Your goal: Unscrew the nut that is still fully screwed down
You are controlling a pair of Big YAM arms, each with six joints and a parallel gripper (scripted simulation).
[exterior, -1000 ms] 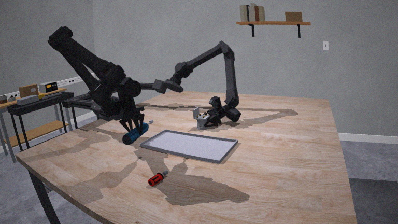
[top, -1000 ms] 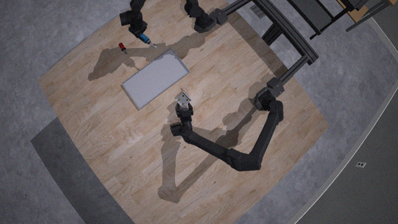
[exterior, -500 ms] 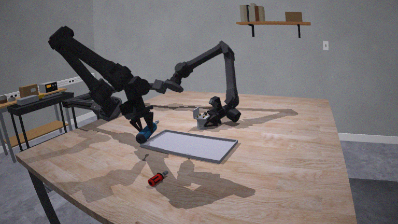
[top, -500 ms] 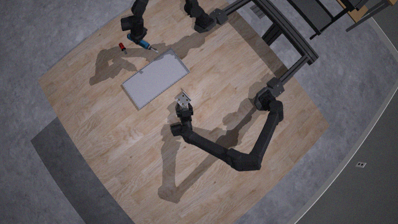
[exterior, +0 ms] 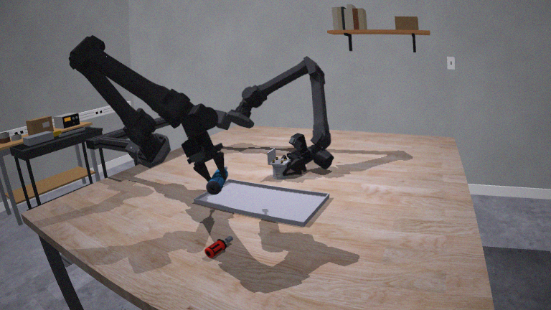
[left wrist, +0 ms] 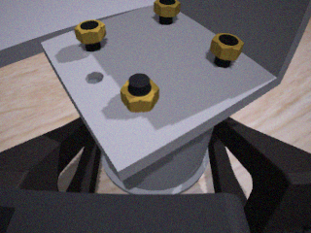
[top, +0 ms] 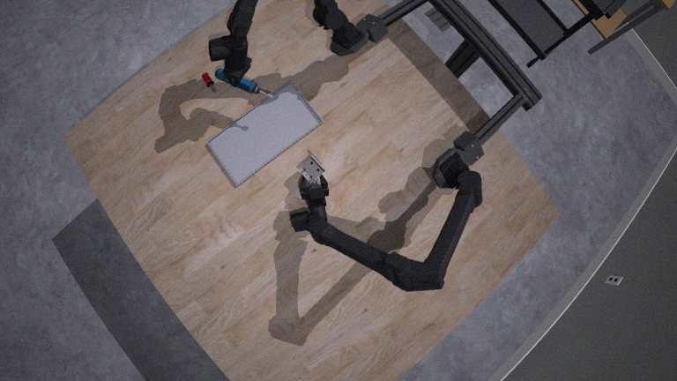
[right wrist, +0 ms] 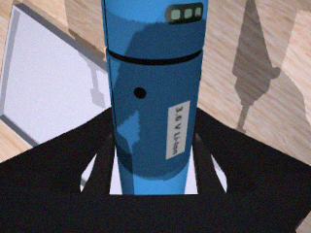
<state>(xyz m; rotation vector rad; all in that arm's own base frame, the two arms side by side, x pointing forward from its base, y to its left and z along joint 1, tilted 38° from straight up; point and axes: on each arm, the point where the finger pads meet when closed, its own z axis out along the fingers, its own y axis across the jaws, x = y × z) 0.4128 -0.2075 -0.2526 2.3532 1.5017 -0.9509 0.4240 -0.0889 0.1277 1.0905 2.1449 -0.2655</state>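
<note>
Now: the joint module 1 cm above my left hand. From my left hand the other things lie so: shallow grey tray (5 cm ahead, 24 cm to the right, 2 cm below); grey bracket plate (5 cm above); nut (1 cm ahead, 2 cm to the left, 5 cm above).
</note>
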